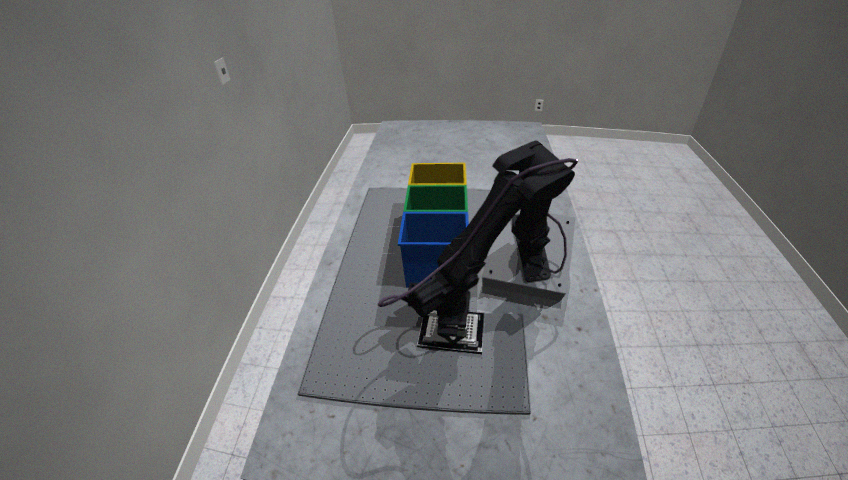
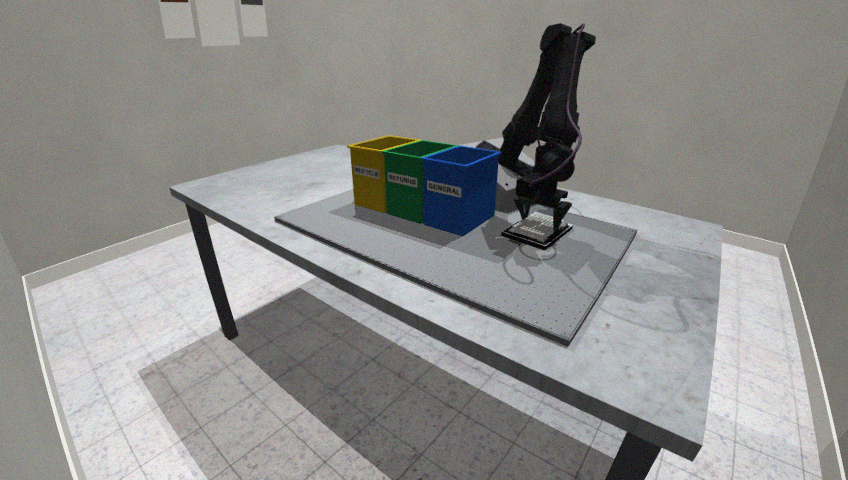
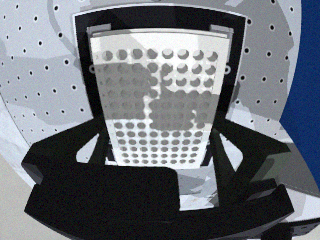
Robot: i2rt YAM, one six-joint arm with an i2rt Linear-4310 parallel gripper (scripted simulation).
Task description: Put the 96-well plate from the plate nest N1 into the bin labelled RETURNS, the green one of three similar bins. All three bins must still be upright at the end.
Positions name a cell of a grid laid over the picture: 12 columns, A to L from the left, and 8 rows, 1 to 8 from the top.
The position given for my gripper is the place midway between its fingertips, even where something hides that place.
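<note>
Image 1 gives me my own gripper (image 1: G6), together with a yellow bin (image 1: G3) and a blue bin (image 1: F4). In image 2 I find the blue bin again (image 2: G4), and with it a white 96-well plate (image 2: H4). Image 3 shows the plate (image 3: G5) and my gripper (image 3: F4). The yellow bin is out of frame in image 3.
</note>
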